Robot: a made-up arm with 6 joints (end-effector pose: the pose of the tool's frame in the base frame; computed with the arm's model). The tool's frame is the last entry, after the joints.
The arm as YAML. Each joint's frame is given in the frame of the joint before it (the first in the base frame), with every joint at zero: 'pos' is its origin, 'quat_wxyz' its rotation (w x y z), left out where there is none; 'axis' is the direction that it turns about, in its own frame. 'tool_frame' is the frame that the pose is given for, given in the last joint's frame.
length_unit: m
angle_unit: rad
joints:
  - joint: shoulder
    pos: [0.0, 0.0, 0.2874]
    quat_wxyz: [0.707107, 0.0, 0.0, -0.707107]
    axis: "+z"
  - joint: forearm
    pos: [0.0, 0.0, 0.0]
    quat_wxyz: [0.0, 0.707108, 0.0, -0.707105]
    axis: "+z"
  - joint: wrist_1
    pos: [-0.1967, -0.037, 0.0]
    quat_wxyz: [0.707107, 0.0, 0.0, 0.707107]
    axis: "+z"
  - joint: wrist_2
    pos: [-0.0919, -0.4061, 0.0]
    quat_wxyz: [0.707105, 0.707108, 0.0, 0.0]
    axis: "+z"
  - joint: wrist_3
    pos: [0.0, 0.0, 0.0]
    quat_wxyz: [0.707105, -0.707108, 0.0, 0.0]
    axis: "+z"
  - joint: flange
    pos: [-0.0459, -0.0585, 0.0]
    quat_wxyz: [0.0, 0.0, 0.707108, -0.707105]
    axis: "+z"
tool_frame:
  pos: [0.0, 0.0, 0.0]
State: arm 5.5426 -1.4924 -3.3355 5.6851 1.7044 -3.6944
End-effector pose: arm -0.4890 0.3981 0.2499 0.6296 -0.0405 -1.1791
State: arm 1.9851 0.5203 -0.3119 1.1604 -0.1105 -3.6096
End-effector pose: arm -0.0147 0.1521 -0.0329 -1.8609 2.4396 -0.2815
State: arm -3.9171 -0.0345 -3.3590 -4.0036 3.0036 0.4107
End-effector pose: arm 0.1007 -0.1556 0.7970 1.5736 -2.5478 -0.1972
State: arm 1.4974 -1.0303 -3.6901 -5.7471 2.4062 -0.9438
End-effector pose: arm -0.0771 -0.5387 0.3883 0.2720 -1.2937 -2.5437
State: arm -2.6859 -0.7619 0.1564 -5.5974 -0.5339 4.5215
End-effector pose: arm -0.2502 -0.0738 0.1820 1.4098 -1.6470 -0.7528
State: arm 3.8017 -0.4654 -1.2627 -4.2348 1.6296 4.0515
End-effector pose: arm -0.2582 -0.2691 0.6685 1.2114 0.0615 1.3393
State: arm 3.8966 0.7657 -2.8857 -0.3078 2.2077 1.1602
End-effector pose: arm -0.3797 -0.3264 0.6346 -0.8456 -2.8425 -0.3250
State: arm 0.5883 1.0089 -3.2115 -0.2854 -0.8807 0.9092
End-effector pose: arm 0.3369 0.2499 0.7335 -0.1072 -0.2453 -1.8109
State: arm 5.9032 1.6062 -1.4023 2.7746 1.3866 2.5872
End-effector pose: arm 0.2263 -0.0714 -0.2368 2.3296 0.5762 1.5919
